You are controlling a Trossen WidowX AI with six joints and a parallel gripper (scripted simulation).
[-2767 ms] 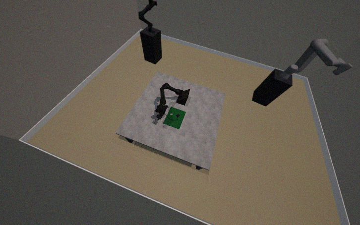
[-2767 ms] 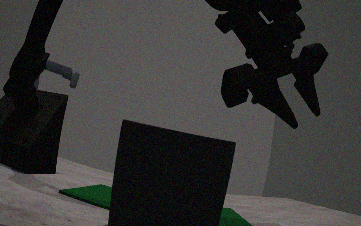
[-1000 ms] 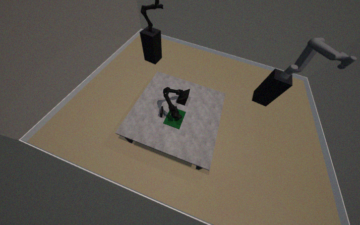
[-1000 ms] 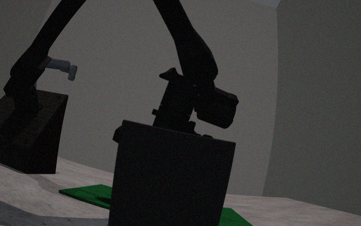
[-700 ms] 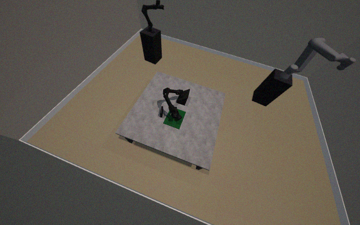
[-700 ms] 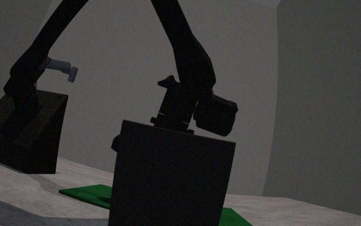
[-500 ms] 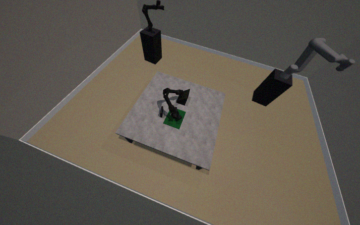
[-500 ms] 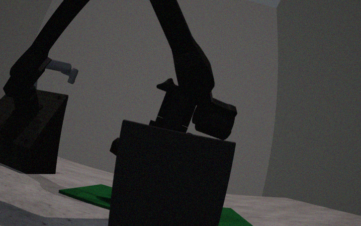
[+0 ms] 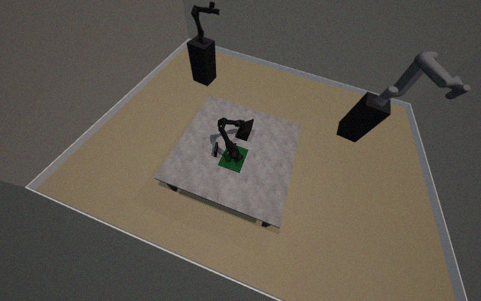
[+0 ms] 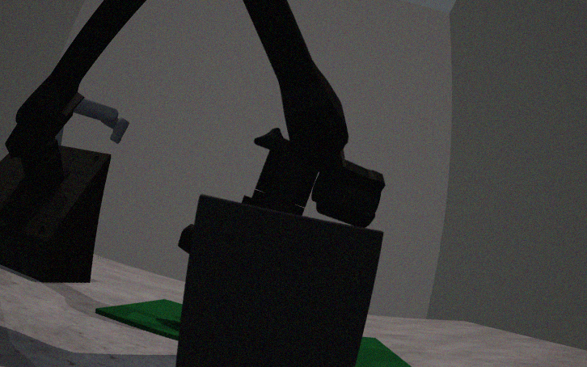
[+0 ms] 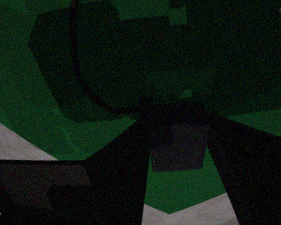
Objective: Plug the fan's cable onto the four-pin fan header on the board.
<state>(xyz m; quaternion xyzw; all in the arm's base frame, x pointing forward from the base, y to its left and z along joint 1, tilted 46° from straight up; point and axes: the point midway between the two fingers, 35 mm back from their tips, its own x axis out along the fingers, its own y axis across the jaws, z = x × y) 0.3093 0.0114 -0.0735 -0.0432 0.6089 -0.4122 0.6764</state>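
The green board is 40 mm ahead of my gripper tip, 20 mm to the right of it and 20 mm below it. The rest, counted from my gripper tip: fan header (20 mm ahead, 90 mm to the right, 10 mm below); then fan (80 mm ahead, 210 mm to the right, 50 mm above); then dark fan plug (10 mm behind, 10 mm to the left).
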